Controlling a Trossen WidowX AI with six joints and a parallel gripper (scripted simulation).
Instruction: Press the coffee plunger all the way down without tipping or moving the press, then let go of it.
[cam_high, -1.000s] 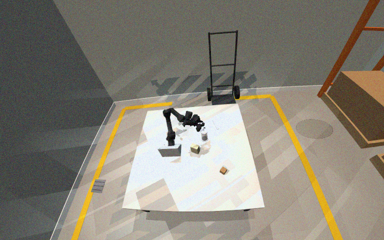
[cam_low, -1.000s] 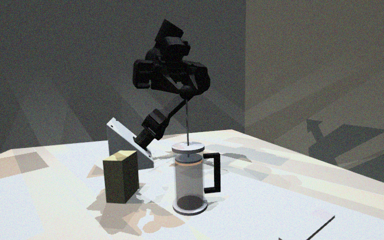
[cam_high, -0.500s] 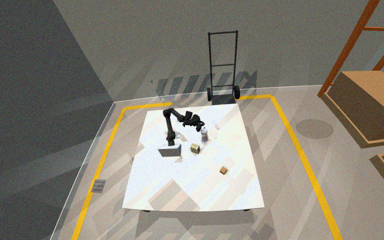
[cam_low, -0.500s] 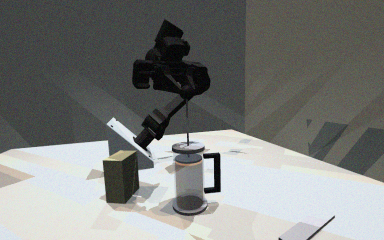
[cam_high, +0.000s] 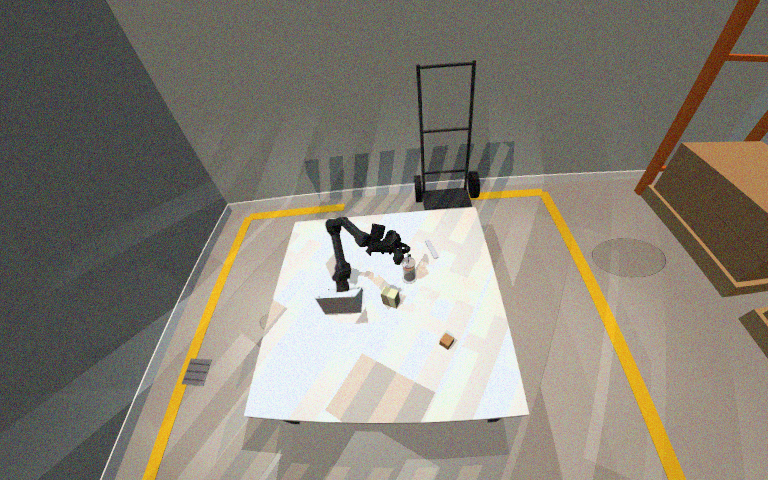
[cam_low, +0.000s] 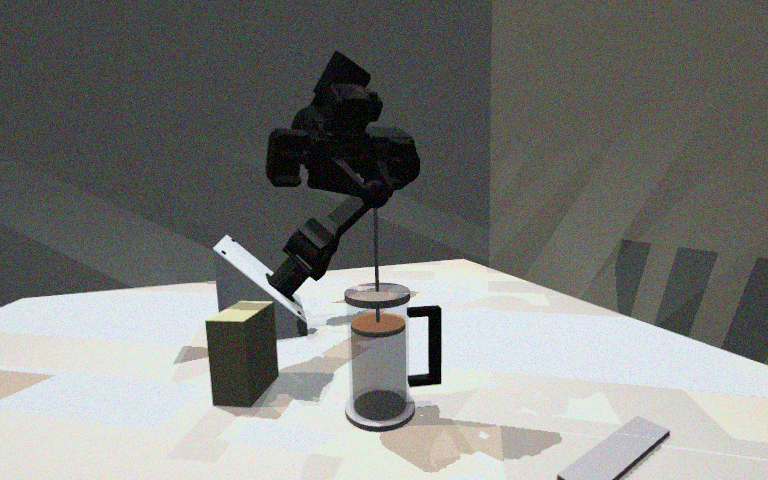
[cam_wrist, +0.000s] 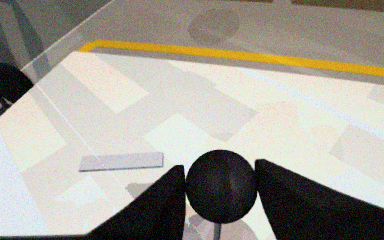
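Right now the glass coffee press is 13 cm below my gripper tip and 1 cm to the left of it. Round my gripper tip: flat grey bar: 25 cm below, 18 cm to the left, 16 cm ahead; orange cube: 42 cm to the right, 23 cm below, 11 cm ahead.
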